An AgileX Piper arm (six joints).
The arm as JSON. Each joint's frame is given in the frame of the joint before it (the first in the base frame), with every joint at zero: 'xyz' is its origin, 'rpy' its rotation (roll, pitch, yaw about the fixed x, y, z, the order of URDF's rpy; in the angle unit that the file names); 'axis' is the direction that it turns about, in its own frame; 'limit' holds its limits. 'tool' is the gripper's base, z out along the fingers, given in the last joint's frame.
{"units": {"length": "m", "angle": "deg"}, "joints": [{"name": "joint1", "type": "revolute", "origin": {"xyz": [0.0, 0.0, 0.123], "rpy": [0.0, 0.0, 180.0]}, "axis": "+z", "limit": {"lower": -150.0, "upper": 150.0}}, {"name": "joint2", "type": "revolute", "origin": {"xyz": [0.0, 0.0, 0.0], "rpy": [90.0, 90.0, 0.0]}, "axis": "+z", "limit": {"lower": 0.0, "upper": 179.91}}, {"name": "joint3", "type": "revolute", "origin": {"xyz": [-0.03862, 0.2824, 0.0], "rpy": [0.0, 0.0, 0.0]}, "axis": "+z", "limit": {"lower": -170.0, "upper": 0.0}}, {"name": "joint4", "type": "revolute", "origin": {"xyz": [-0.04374, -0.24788, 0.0], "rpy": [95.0, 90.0, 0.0]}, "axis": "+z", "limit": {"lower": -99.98, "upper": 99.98}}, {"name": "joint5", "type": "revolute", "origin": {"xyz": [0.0, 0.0, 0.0], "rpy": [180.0, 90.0, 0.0]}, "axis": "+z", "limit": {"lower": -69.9, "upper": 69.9}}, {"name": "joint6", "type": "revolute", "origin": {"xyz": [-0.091, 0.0, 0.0], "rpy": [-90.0, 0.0, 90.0]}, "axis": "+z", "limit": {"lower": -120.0, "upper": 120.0}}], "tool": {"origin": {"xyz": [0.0, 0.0, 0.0], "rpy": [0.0, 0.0, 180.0]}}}
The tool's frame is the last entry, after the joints.
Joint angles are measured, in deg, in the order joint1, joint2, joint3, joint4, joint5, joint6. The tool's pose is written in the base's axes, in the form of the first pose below.
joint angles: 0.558, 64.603, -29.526, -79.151, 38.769, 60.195
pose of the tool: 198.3 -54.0 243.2 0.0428 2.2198 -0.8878
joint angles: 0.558, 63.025, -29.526, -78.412, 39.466, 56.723
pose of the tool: 193.9 -54.8 248.1 0.0082 2.2141 -0.9187
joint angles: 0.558, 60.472, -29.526, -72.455, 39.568, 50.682
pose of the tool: 185.5 -53.5 251.4 0.0076 2.2452 -0.8911
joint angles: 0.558, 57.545, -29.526, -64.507, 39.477, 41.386
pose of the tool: 175.8 -50.5 253.8 -0.0335 2.2930 -0.8514
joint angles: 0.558, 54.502, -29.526, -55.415, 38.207, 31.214
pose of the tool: 167.4 -44.7 255.9 -0.0985 2.3287 -0.7715
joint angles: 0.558, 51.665, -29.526, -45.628, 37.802, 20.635
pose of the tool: 158.8 -38.3 257.1 -0.1672 2.3625 -0.6858
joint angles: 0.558, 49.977, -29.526, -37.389, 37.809, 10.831
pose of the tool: 153.3 -32.4 256.6 -0.2550 2.3912 -0.6175
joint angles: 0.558, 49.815, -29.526, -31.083, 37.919, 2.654
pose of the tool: 151.8 -27.4 253.6 -0.3483 2.4213 -0.5661
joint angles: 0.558, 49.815, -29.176, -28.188, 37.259, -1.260
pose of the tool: 151.6 -24.5 250.9 -0.4005 2.4259 -0.5377
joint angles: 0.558, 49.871, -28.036, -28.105, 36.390, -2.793
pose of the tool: 150.4 -24.0 245.4 -0.4426 2.4291 -0.5417
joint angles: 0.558, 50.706, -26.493, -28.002, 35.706, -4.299
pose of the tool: 149.6 -23.5 235.6 -0.4915 2.4546 -0.5434
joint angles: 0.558, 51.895, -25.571, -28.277, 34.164, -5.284
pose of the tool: 151.7 -22.7 229.0 -0.5346 2.4595 -0.5435
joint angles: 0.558, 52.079, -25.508, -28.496, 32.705, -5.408
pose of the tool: 153.7 -22.0 229.4 -0.5448 2.4373 -0.5405
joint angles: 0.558, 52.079, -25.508, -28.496, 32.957, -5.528
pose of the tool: 153.4 -22.1 229.2 -0.5470 2.4413 -0.5426
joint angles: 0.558, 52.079, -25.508, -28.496, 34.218, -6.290
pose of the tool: 151.8 -22.9 228.3 -0.5614 2.4608 -0.5541
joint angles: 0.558, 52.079, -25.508, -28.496, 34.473, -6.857
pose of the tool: 151.5 -23.1 228.1 -0.5734 2.4637 -0.5593
